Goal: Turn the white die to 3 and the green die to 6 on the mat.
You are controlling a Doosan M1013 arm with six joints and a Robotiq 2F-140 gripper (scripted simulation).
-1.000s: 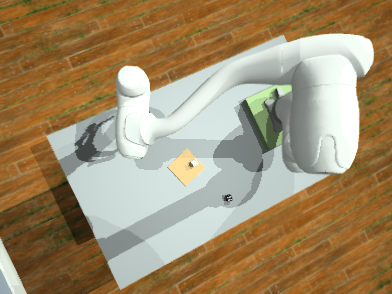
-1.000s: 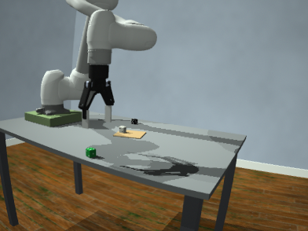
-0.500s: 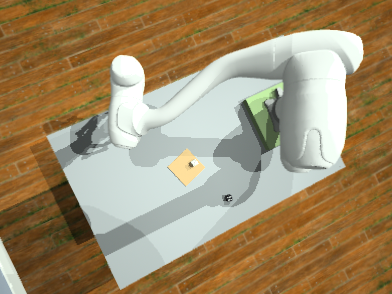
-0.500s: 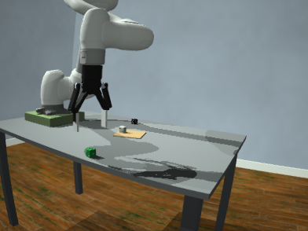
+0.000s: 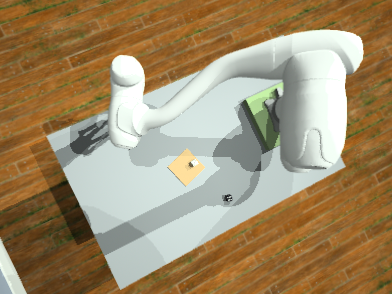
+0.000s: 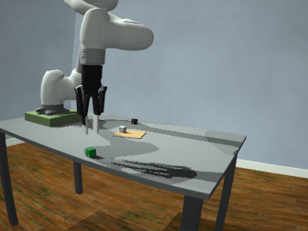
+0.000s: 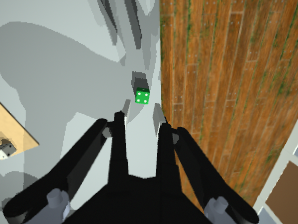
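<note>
Right now my hand is 11 cm above the green die. Round my hand: white die: 16 cm behind, 37 cm to the left, 10 cm below; then black die: 28 cm behind, 61 cm to the left, 11 cm below; then tan mat: 12 cm behind, 38 cm to the left, 12 cm below.
</note>
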